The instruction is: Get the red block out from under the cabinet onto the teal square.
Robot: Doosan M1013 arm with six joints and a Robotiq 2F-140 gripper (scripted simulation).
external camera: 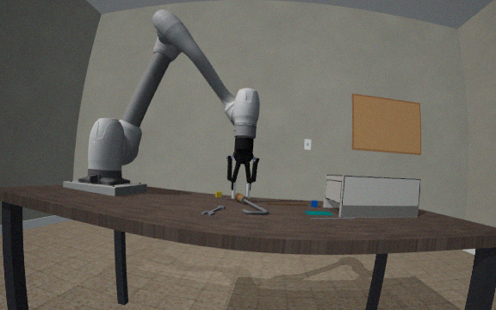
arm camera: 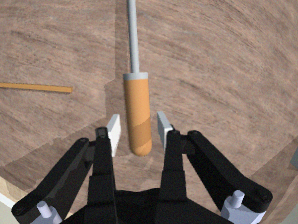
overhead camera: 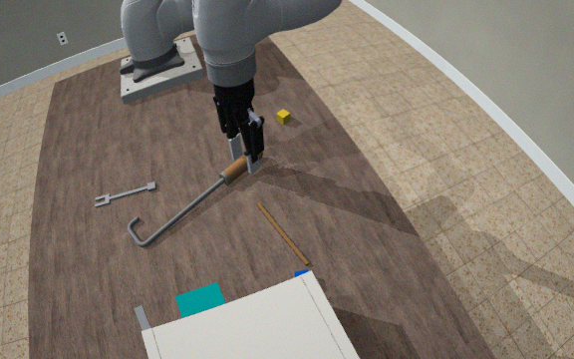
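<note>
My gripper is now 140 mm to the left of the hook tool, 30 mm above it and 10 mm short of it. From my hand the other things lie so: yellow block 150 mm to the left, 110 mm behind, 30 mm below; then grey wrench 300 mm to the right, 60 mm behind, 40 mm below; then thin wooden stick 190 mm ahead, 40 mm below.
</note>
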